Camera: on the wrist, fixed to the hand. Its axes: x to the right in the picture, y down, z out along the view.
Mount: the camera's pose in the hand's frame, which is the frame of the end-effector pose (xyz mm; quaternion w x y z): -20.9 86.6 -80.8 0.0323 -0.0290 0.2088 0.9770
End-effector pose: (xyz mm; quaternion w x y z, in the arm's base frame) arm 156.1 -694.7 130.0 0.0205 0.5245 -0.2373 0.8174
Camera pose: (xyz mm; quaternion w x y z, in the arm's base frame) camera 72.5 -733.9 52.9 0.7332 0.3862 0.5395 -0.1491
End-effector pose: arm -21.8 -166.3 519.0 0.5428 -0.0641 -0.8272 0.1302
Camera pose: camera 57.5 -76.7 506.3 0.0612 -0.8532 0.1455 0.4972
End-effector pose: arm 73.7 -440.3 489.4 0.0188 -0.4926 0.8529 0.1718
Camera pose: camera 22.2 -408.6 593.4 0.3596 -0.7810 -0.5078 0.0542
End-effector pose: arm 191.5 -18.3 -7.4 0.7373 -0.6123 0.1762 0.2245
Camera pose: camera 127.9 -87.1 -82.8 0.2501 -0.0841 -0.7514 -0.6049
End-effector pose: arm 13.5 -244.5 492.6 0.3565 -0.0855 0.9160 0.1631
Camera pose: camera -45.4 -192.0 583.4 0.3416 -0.8477 -0.1828 -0.3623
